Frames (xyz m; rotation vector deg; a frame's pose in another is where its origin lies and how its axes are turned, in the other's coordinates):
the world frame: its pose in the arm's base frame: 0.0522 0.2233 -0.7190 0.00 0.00 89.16
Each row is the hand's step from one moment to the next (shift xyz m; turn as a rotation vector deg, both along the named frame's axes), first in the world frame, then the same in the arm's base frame.
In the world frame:
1: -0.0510 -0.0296 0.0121 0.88 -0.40 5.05
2: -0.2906 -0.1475 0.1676 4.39 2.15 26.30
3: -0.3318 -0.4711 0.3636 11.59 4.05 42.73
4: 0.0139 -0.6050 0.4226 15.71 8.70 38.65
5: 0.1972 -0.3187 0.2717 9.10 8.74 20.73
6: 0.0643 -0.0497 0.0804 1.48 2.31 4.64
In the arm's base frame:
1: 0.0288 -0.0514 0.0121 0.41 0.87 5.05
2: 0.1432 -0.2927 0.1676 -2.09 4.42 26.30
3: 0.4662 -0.3387 0.3636 -3.88 11.65 42.73
4: 0.6051 0.0050 0.4226 -8.47 15.84 38.65
5: 0.3216 0.1925 0.2717 -8.61 9.23 20.73
6: 0.0506 0.0636 0.0804 -2.29 1.51 4.64

